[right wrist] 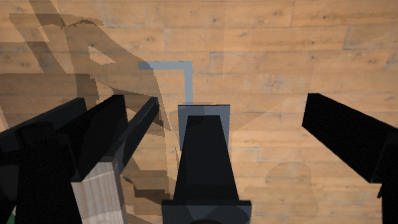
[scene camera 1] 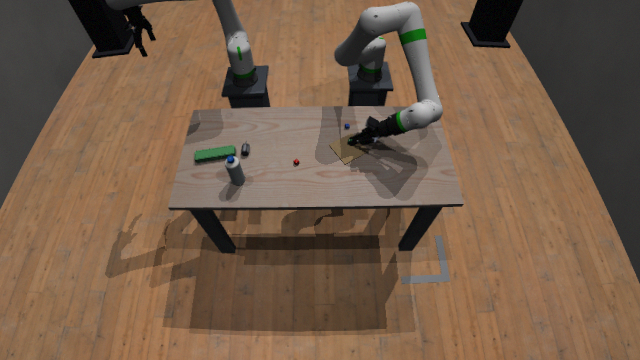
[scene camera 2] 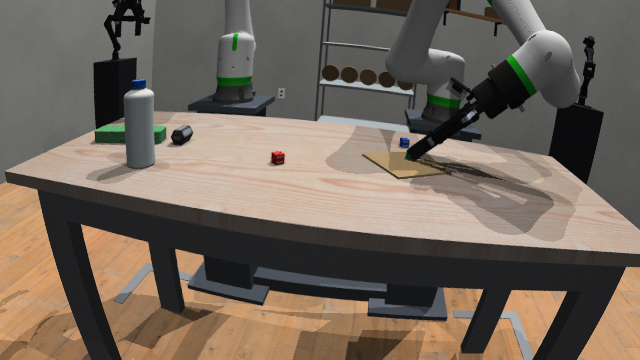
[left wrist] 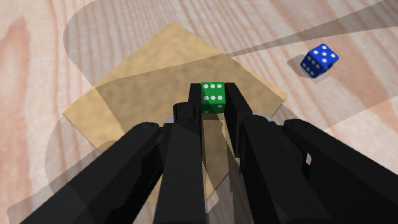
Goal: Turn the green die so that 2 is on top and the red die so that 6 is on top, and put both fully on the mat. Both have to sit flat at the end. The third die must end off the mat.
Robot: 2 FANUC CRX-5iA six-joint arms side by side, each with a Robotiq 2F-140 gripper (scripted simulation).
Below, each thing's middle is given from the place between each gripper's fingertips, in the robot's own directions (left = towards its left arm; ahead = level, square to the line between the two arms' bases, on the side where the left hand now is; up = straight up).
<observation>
The tan mat [scene camera 2: 395, 163] is 20 mm ahead of my left hand, 30 mm to the right of it and 40 mm below it. From my left hand the other things lie so: blue die [left wrist: 319, 60]: 110 mm behind, 30 mm to the right, 30 mm below; bottle [scene camera 2: 139, 102]: 170 mm ahead, 560 mm to the right, 40 mm above; green die [left wrist: 213, 100]: 10 mm behind, 20 mm to the right, 20 mm below.
My right hand is 720 mm short of the bottle, 520 mm to the right of it and 190 mm above it. The rest, counted from my right hand: blue die (1060 mm to the left, 430 mm ahead, 260 mm below); green die (1060 mm to the left, 540 mm ahead, 260 mm below); tan mat (1050 mm to the left, 570 mm ahead, 270 mm below).
</observation>
